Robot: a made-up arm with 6 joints.
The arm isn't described. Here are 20 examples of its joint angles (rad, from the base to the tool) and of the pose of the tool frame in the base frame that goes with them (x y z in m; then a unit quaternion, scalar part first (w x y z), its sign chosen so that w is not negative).
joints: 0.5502 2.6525 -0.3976 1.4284 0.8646 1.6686
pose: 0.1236 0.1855 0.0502 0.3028 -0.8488 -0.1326 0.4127
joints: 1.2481 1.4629 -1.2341 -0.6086 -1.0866 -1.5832
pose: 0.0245 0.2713 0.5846 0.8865 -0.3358 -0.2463 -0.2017
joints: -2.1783 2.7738 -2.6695 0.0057 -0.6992 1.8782
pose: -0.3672 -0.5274 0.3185 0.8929 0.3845 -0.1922 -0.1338
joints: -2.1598 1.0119 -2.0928 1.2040 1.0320 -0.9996
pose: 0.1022 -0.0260 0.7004 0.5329 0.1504 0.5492 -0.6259
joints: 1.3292 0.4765 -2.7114 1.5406 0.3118 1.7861
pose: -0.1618 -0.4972 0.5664 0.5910 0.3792 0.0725 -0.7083
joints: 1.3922 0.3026 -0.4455 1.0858 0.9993 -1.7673
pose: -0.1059 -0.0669 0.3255 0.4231 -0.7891 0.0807 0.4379
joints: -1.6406 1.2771 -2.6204 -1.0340 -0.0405 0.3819
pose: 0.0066 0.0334 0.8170 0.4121 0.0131 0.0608 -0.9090
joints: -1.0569 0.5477 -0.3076 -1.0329 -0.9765 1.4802
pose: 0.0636 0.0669 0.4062 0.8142 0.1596 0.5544 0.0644
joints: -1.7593 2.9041 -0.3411 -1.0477 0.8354 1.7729
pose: -0.1048 -0.1238 0.0380 0.6620 -0.6446 -0.3821 -0.0129
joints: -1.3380 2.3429 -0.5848 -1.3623 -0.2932 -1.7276
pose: 0.1001 -0.2705 0.0669 0.1258 -0.7555 0.6391 -0.0702
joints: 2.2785 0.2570 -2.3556 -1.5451 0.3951 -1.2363
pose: 0.3796 -0.3701 0.5197 0.9214 0.0146 0.3464 -0.1754
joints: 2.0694 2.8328 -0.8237 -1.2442 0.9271 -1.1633
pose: -0.0430 0.2756 -0.0314 0.3634 0.6261 0.5879 0.3610
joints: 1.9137 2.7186 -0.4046 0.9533 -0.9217 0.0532
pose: -0.0104 0.2687 -0.0029 0.3362 -0.5129 0.7856 -0.0824
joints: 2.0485 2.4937 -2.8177 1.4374 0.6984 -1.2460
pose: -0.3359 0.4768 0.4408 0.1644 -0.6126 0.1040 0.7660
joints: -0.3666 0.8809 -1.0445 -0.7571 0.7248 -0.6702
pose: 0.0578 -0.0828 0.4846 0.2457 -0.2270 0.7674 -0.5469
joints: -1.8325 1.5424 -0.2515 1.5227 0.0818 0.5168
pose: -0.0328 -0.1620 0.2300 0.1753 0.9206 -0.3440 0.0586
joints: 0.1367 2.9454 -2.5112 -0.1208 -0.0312 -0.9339
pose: 0.6615 0.0914 0.0782 0.5269 -0.4551 0.6695 -0.2587
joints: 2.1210 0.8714 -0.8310 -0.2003 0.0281 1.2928
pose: -0.0562 0.0930 0.4834 0.0237 0.3427 -0.6107 -0.7135
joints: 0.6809 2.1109 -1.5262 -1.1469 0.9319 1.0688
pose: 0.4050 0.2112 0.2870 0.3890 -0.1250 0.8785 -0.2476
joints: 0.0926 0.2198 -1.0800 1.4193 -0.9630 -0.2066
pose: -0.2149 -0.1210 0.4970 0.7725 0.4782 -0.0576 0.4138
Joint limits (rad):
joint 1: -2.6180..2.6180
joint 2: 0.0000..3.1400
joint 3: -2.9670..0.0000
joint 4: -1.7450..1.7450
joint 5: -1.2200..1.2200
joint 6: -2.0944..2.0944
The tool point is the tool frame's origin. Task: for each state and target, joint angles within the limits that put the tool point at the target. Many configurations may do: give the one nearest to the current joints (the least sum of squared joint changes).
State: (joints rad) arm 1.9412 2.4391 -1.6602 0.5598 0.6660 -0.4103
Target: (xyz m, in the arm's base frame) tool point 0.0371 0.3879 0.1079
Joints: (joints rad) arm 1.3873 2.3478 -1.2786 0.3910 0.8110 -0.4103
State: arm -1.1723 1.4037 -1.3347 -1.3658 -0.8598 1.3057
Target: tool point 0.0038 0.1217 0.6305
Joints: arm -0.8289 0.6807 -1.3686 -1.3169 -0.7876 1.3057
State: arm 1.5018 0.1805 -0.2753 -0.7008 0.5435 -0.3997
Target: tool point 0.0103 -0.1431 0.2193
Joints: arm 1.0632 0.0000 -0.2642 -0.7997 1.0814 -0.3997
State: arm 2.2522 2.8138 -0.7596 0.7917 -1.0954 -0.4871
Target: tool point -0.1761 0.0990 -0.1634
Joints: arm 2.6180 3.1400 -0.6869 -0.0465 -0.4142 -0.4871
